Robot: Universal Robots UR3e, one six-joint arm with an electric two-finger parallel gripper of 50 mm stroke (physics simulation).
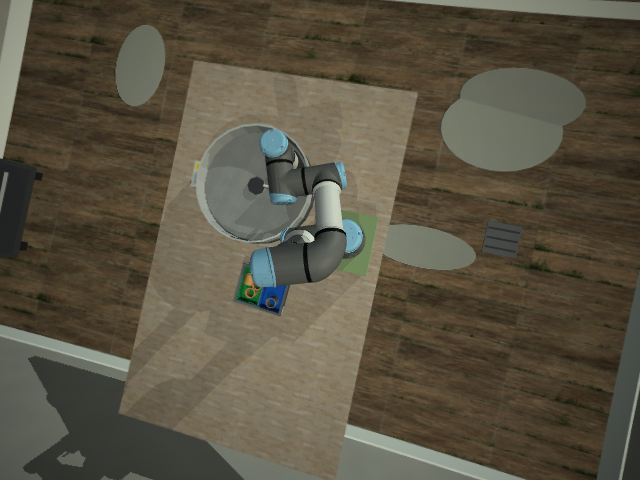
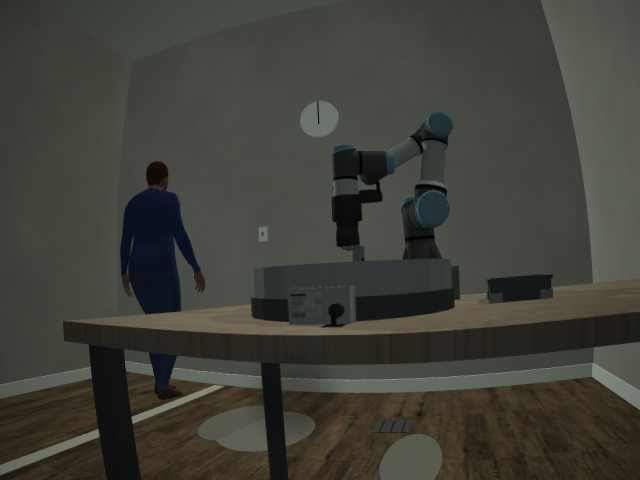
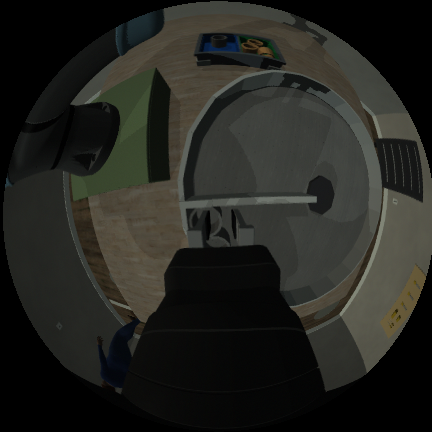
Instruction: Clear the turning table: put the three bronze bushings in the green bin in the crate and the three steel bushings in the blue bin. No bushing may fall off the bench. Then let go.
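Places are measured from the arm's base along level axes (x right, y ahead, z up), in metres.
Where they show: gripper, fingertip midpoint: (image 3: 220, 218); arm's base at its link origin: (image 3: 93, 138).
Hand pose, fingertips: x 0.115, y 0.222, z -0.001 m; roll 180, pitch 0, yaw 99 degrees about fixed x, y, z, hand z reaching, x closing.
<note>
Things, the pixels of their top centre, and the offset from my fingertips. "spot": a spot on its surface instead.
- straight fence bar at a spot on its surface: (image 3: 250, 198) spot: dx -0.028, dy +0.029, dz +0.009 m
- dark hub at its top centre: (image 3: 322, 195) (image 1: 255, 185) dx -0.047, dy +0.161, dz -0.027 m
- second steel bushing at its top centre: (image 3: 204, 221) dx +0.005, dy -0.017, dz +0.003 m
- crate at its top centre: (image 2: 516, 276) (image 3: 239, 41) (image 1: 261, 289) dx -0.398, dy +0.003, dz -0.038 m
- control box at a spot on its surface: (image 2: 320, 305) spot: dx -0.090, dy +0.411, dz -0.058 m
The grey turning table (image 1: 227, 170) (image 2: 392, 281) (image 3: 282, 132) carries a straight fence bar (image 3: 250, 198) from its rim to the dark hub (image 3: 320, 194) (image 1: 255, 185). My gripper (image 3: 220, 218) (image 2: 357, 252) is open and low over the table, just below the fence near the rim. One steel bushing (image 3: 219, 238) lies between the open fingers. A second steel bushing (image 3: 196, 220) lies just left of them. The crate (image 1: 283, 310) (image 3: 241, 60) (image 2: 519, 288) holds a green bin with bronze bushings (image 1: 250, 291) (image 3: 255, 46). Its blue bin holds one steel bushing (image 1: 270, 304) (image 3: 219, 39).
The arm's base stands on a green plate (image 1: 364, 252) (image 3: 120, 137) beside the turning table. A control box (image 2: 320, 305) sits on the table's front side. A person in blue (image 2: 154, 248) stands beyond the bench's far left end.
</note>
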